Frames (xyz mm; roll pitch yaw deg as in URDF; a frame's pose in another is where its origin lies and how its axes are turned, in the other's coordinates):
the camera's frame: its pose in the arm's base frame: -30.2 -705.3 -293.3 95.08 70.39 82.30
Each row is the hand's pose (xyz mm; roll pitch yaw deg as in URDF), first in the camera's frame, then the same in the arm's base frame.
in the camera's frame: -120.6 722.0 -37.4 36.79 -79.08 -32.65
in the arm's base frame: 82.0 -74.6 62.8 23.37 12.33 -15.01
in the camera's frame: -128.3 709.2 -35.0 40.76 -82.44 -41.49
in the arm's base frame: 81.3 -89.4 65.7 18.55 8.71 -15.34
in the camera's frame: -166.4 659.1 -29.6 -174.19 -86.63 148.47
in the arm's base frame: 74.1 -149.2 84.7 -6.18 -1.59 -11.79
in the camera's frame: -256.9 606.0 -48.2 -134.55 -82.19 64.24
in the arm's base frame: 40.6 -224.0 152.7 -50.48 2.53 -4.72
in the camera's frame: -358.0 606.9 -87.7 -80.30 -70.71 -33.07
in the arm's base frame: -2.3 -248.3 249.4 -94.75 20.43 -17.22
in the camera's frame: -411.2 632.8 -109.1 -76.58 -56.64 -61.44
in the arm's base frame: -20.1 -237.6 308.8 -124.39 25.72 -36.54
